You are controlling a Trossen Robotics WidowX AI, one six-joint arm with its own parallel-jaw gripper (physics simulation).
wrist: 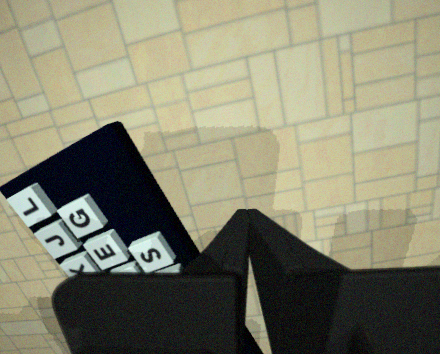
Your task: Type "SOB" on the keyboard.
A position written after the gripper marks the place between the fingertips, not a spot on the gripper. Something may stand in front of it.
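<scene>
There's a keyboard [86, 204] here, and you've got the gripper [246, 218] as well.
</scene>
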